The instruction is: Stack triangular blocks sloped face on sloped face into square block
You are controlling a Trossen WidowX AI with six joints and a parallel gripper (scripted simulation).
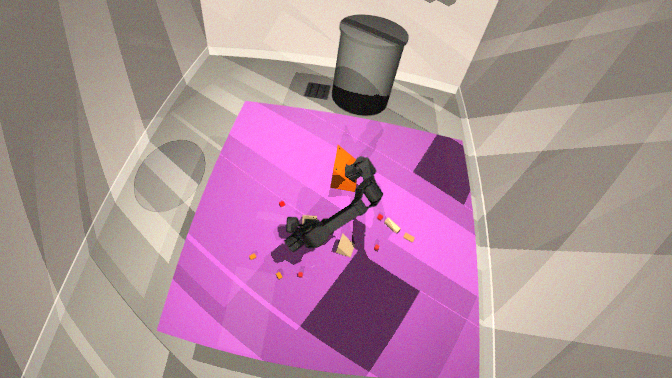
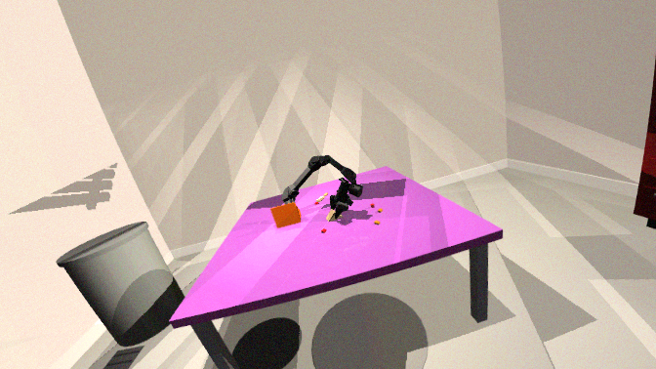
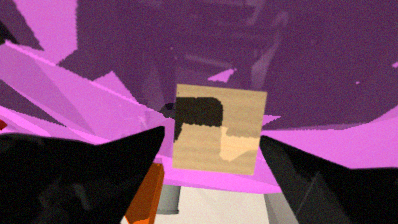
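The triangular block lies 10 mm above my gripper tip. Round my gripper tip: cream bar: 360 mm to the left, 30 mm behind, 10 mm below; short tan stick: 430 mm to the left, 20 mm ahead, 10 mm below.
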